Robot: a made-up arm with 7 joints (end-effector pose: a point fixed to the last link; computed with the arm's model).
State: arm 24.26 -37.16 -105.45 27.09 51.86 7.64 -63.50
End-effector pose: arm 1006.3 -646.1 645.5 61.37 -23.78 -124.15
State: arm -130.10 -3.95 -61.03 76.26 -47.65 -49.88 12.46
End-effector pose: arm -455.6 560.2 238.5 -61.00 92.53 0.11
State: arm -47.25 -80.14 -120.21 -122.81 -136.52 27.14 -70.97
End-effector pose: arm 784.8 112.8 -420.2 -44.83 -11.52 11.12
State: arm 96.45 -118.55 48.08 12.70 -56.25 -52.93 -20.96
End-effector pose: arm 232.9 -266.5 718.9 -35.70 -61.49 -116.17
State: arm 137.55 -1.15 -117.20 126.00 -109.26 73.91 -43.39
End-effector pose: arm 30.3 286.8 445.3 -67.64 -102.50 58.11
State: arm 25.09 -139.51 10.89 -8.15 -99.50 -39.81 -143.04
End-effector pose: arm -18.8 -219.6 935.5 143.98 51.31 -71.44
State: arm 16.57 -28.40 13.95 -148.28 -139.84 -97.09 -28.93
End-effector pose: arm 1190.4 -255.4 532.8 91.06 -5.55 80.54
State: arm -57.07 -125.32 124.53 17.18 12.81 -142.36 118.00
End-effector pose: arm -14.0 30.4 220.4 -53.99 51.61 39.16
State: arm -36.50 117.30 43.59 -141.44 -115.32 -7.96 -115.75
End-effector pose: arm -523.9 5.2 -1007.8 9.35 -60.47 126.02
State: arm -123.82 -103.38 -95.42 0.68 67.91 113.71 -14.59
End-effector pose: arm 149.0 -62.3 1274.3 152.55 -60.90 -69.29
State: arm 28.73 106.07 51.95 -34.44 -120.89 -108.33 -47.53
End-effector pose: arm -8.2 187.8 -308.2 -24.70 -110.54 39.88
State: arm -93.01 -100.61 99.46 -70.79 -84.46 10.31 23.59
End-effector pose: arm -708.7 400.4 849.7 -105.58 56.94 -107.63
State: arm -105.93 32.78 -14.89 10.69 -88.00 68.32 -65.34
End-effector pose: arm 398.3 752.5 -120.1 8.74 -81.13 -26.59
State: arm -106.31 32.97 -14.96 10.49 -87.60 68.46 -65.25
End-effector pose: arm 392.1 757.3 -124.3 9.14 -80.95 -25.89
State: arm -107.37 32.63 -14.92 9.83 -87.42 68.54 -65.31
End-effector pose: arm 376.6 767.9 -124.3 10.85 -80.34 -25.48
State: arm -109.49 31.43 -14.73 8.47 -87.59 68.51 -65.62
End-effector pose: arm 346.2 786.5 -117.4 14.55 -78.94 -25.59
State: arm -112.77 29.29 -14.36 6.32 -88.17 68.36 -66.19
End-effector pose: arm 298.6 811.5 -103.2 20.29 -76.40 -26.26
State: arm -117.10 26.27 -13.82 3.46 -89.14 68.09 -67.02
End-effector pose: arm 234.3 838.3 -82.8 27.61 -72.34 -27.46
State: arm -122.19 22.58 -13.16 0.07 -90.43 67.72 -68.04
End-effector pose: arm 157.4 861.2 -59.0 35.63 -66.59 -29.08
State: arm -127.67 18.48 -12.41 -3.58 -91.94 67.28 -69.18
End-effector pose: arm 73.7 876.0 -34.8 43.37 -59.29 -30.95
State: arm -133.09 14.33 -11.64 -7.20 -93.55 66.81 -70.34
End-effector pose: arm -9.0 881.4 -13.4 49.94 -51.03 -32.86
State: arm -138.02 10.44 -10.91 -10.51 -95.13 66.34 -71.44
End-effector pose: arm -83.6 878.7 3.8 54.87 -42.68 -34.70
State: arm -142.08 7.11 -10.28 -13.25 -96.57 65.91 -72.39
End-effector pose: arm -144.1 871.4 16.1 58.06 -35.24 -36.33
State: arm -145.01 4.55 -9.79 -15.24 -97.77 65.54 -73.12
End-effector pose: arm -186.8 863.2 23.9 59.81 -29.51 -37.70
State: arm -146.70 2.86 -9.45 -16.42 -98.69 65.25 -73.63
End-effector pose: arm -210.0 856.8 28.2 60.55 -25.90 -38.82
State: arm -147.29 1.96 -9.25 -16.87 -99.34 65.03 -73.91
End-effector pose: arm -216.2 853.3 30.1 60.65 -24.29 -39.72
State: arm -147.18 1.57 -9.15 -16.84 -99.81 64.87 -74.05
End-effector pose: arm -211.3 851.8 30.7 60.43 -24.01 -40.48
